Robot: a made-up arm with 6 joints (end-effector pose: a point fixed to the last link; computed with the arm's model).
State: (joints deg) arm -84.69 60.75 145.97 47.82 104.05 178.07
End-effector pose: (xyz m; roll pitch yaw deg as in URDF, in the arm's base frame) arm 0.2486 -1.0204 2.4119 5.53 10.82 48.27
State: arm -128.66 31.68 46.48 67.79 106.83 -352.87
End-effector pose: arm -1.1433 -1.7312 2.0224 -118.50 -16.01 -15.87
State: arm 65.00 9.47 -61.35 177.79 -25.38 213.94
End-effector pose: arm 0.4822 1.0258 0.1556 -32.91 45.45 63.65
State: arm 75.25 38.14 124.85 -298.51 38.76 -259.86
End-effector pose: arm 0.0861 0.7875 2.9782 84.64 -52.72 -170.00
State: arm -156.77 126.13 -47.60 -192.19 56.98 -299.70
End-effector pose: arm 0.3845 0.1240 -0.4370 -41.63 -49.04 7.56
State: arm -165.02 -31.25 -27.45 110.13 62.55 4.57
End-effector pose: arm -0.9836 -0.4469 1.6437 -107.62 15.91 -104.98
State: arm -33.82 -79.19 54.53 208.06 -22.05 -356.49
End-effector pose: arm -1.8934 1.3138 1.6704 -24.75 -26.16 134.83
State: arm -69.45 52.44 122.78 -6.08 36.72 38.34
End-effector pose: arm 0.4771 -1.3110 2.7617 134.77 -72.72 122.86
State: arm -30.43 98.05 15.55 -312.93 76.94 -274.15
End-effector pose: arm 1.6697 -0.8046 -1.1751 -91.39 7.90 15.63
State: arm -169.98 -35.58 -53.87 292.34 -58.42 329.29
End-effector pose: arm -0.9180 -0.3326 0.9993 125.81 28.15 -106.64
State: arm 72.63 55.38 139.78 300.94 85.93 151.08
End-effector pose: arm 0.4830 0.9337 2.5736 24.08 -6.93 -47.85
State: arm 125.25 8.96 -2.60 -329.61 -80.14 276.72
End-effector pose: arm -0.9464 1.5231 1.2923 -12.79 60.10 34.96
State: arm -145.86 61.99 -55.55 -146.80 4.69 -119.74
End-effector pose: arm -0.4976 -0.3259 -0.5363 90.81 58.44 39.05
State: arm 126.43 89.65 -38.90 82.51 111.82 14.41
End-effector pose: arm -0.5553 0.4222 -0.7417 24.84 -12.43 -163.09
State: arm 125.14 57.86 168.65 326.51 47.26 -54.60
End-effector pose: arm -0.1360 0.3432 2.4361 -112.96 -24.65 -28.38
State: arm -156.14 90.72 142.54 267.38 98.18 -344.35
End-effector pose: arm -2.0267 -0.6661 1.6010 125.77 8.04 110.83
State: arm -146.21 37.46 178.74 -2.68 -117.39 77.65
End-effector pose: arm 0.1058 0.0601 2.2387 -79.94 -23.84 -143.61
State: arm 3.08 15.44 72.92 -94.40 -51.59 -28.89
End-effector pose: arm 1.1768 0.2300 2.9932 69.05 -33.79 73.15
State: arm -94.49 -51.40 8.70 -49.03 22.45 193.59
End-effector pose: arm -0.0502 0.1455 2.6908 -99.19 -67.82 -144.29
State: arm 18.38 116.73 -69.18 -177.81 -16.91 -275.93
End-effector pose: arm -0.3880 -0.1264 -0.1663 -86.29 10.99 -162.27
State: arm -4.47 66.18 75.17 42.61 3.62 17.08
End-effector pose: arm 2.8599 -0.2144 1.3299 -60.14 -11.65 -1.97
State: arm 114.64 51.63 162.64 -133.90 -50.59 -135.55
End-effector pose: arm -0.2315 0.2203 2.5369 119.17 -23.61 -102.78
